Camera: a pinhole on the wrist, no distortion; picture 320 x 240 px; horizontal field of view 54.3 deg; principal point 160.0 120.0 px. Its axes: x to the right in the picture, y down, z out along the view. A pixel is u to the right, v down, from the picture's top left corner.
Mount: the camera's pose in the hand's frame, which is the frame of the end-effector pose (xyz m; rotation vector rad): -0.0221 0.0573 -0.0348 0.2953 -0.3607 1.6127
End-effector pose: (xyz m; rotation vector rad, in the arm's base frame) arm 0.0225 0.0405 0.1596 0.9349 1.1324 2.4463
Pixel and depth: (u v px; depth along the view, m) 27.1 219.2 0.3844
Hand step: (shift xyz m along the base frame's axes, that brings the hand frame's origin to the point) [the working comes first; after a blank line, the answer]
In the camera's frame: -0.1637 0.1222 0.3844

0.2658 0.2347 -0.1376
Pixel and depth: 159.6 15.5 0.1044
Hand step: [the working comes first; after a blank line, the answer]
In the camera's frame: -0.0001 -0.0350 0.1044

0.0341 0.0298 0.0474
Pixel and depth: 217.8 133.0 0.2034
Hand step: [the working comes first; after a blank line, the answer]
In the camera's frame: 0.0377 0.0085 0.2034

0.1391 0.0699 0.0698
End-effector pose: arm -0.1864 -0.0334 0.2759 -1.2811 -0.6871 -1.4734
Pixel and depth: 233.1 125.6 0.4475
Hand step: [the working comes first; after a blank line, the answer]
In the camera's frame: 0.1048 0.0080 0.4475

0.1194 0.3963 0.0712
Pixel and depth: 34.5 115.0 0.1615
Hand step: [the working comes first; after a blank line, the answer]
In the camera's frame: -0.0650 -0.0026 0.1615

-0.0326 0.1050 0.0186
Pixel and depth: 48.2 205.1 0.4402
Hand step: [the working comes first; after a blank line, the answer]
In the camera's frame: -0.1577 0.1201 0.4402

-0.1570 0.3973 -0.0004
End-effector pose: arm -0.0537 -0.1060 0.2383 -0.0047 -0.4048 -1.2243
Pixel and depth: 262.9 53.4 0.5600
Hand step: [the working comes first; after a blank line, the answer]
In the camera's frame: 0.1847 -0.1195 0.5600

-0.1416 0.0618 0.5404
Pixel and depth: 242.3 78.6 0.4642
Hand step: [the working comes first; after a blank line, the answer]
In the camera's frame: 0.1224 -0.0616 0.4642

-0.1407 0.0752 0.4130
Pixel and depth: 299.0 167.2 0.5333
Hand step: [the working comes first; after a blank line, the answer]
In the camera's frame: 0.2376 0.0807 0.5333

-0.1501 0.2602 0.4759
